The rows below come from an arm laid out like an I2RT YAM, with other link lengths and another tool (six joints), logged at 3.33 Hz.
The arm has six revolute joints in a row. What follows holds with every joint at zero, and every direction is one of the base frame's. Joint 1 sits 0.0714 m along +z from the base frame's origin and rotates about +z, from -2.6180 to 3.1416 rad. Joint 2 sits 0.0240 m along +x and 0.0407 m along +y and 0.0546 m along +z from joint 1 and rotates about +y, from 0.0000 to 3.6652 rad. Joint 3 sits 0.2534 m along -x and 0.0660 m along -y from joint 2 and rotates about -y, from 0.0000 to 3.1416 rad. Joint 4 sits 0.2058 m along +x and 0.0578 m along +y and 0.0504 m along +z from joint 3 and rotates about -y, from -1.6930 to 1.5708 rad. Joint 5 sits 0.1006 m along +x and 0.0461 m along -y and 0.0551 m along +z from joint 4 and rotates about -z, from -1.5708 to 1.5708 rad. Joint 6 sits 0.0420 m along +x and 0.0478 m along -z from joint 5 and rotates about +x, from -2.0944 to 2.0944 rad. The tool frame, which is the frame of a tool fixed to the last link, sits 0.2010 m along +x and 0.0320 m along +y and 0.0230 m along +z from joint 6; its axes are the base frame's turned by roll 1.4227, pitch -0.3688 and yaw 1.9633 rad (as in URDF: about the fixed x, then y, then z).
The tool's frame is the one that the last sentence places.
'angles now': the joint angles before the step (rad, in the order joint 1, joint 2, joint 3, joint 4, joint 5, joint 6). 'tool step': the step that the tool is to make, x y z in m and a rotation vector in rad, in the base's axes. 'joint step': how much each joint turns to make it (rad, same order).
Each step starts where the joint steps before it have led.
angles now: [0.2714 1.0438 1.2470 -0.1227 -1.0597 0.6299]
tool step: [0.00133 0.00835 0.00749 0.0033 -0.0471 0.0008]
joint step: [0.0370 0.0253 0.0218 0.0263 0.0351 -0.0269]
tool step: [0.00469 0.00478 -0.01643 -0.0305 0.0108 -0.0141]
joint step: [0.0182 -0.0007 -0.0123 -0.0525 0.0304 -0.0523]
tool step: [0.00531 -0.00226 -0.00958 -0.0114 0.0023 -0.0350]
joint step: [0.0001 -0.0200 -0.0306 -0.0116 0.0348 -0.0197]
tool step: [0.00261 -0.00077 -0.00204 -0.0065 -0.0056 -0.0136]
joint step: [-0.0007 -0.0019 -0.0005 -0.0096 0.0128 -0.0140]
